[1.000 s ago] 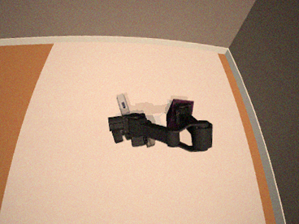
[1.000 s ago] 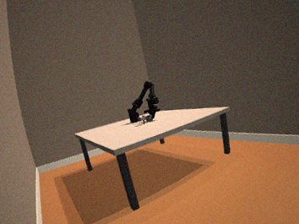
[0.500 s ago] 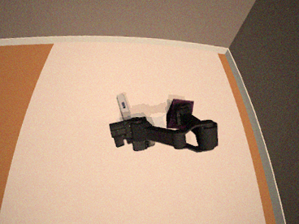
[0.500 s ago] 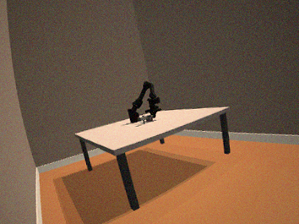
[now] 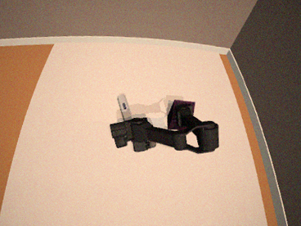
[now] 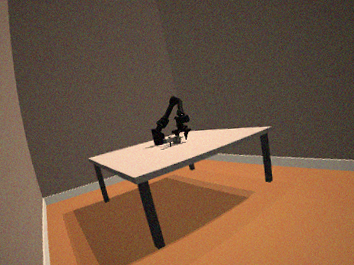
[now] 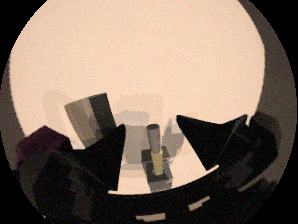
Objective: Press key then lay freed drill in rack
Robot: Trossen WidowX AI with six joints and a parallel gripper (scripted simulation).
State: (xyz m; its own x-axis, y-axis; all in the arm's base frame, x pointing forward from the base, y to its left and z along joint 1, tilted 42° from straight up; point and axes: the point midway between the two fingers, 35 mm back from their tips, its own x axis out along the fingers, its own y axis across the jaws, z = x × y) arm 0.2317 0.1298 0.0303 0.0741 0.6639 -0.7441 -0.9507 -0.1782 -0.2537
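My gripper tip is now 20 mm short of the yellow drill, 50 mm to the left of it and 30 mm below it. Round my gripper tip: blue key (50 mm ahead, 170 mm to the right, 40 mm above); then grey holder block (50 mm ahead, 140 mm to the right, 30 mm above).
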